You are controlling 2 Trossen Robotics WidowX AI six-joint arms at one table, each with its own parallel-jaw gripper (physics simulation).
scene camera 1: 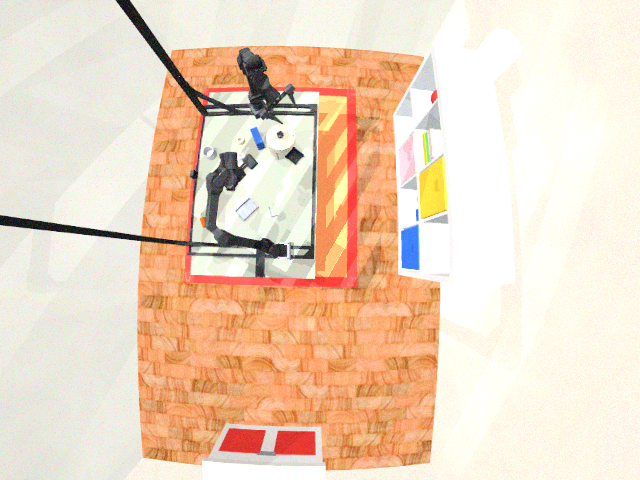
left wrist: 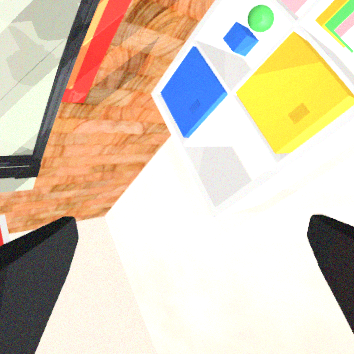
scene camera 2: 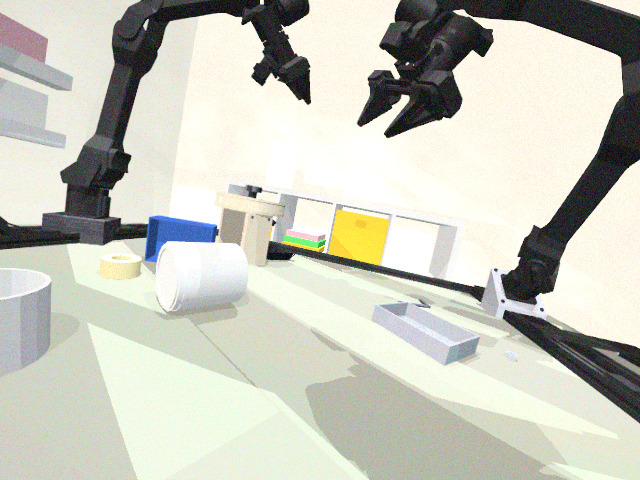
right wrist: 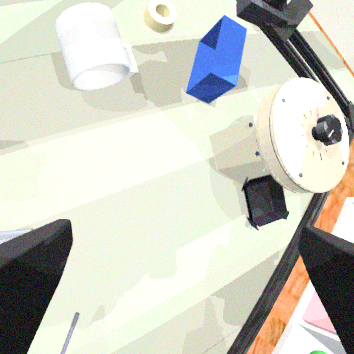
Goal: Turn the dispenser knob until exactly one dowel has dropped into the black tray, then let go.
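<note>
The cream round dispenser stands upright, its black knob on top. The small black tray sits at its foot; its inside is dark and I cannot make out a dowel in it. My left gripper is open and empty, high above the table and away from the knob. My right gripper is open and empty, also high up and apart from dispenser and tray. The dispenser does not show in the left wrist view.
A blue box and a yellow ring are near the dispenser. A white mug lies on its side. A grey cup and grey open box are on the table. A black frame bar runs behind.
</note>
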